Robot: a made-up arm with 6 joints. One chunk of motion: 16 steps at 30 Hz.
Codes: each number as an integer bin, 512 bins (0 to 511) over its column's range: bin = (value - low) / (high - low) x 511, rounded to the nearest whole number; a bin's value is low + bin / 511 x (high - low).
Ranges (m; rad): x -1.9..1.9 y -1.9..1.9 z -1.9..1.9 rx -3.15..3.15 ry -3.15..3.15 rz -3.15..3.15
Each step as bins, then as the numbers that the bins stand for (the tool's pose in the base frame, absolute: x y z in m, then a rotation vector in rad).
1 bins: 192 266 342 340 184 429
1 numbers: -0.4722 0.0781 0.6432 1.0418 -0.8815 2.1390
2 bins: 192 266 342 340 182 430
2 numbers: -0.4722 0.0781 0.6432 1.0418 -0.9062 2.1514
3 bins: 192 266 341 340 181 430
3 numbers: -0.4722 0.0781 0.6358 1.0418 -0.9185 2.1514
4 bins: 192 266 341 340 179 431
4 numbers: -0.4722 0.0781 0.6358 1.0418 -0.9432 2.1637
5 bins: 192 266 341 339 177 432
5 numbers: -0.4722 0.0781 0.6358 1.0295 -0.9678 2.1760
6 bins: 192 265 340 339 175 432
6 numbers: -0.4722 0.0706 0.6284 1.0295 -0.9925 2.1760
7 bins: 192 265 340 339 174 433
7 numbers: -0.4722 0.0706 0.6284 1.0295 -1.0048 2.1884
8 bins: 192 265 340 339 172 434
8 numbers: -0.4722 0.0706 0.6284 1.0295 -1.0295 2.2007
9 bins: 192 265 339 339 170 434
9 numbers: -0.4722 0.0706 0.6209 1.0295 -1.0541 2.2007
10 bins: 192 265 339 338 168 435
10 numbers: -0.4722 0.0706 0.6209 1.0171 -1.0788 2.2130
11 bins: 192 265 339 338 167 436
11 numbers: -0.4722 0.0706 0.6209 1.0171 -1.0911 2.2253
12 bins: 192 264 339 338 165 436
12 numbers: -0.4722 0.0632 0.6209 1.0171 -1.1158 2.2253
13 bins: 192 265 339 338 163 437
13 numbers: -0.4722 0.0706 0.6209 1.0171 -1.1404 2.2377
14 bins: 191 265 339 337 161 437
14 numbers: -0.4796 0.0706 0.6209 1.0048 -1.1651 2.2377
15 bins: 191 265 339 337 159 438
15 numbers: -0.4796 0.0706 0.6209 1.0048 -1.1897 2.2500
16 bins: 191 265 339 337 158 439
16 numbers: -0.4796 0.0706 0.6209 1.0048 -1.2021 2.2623
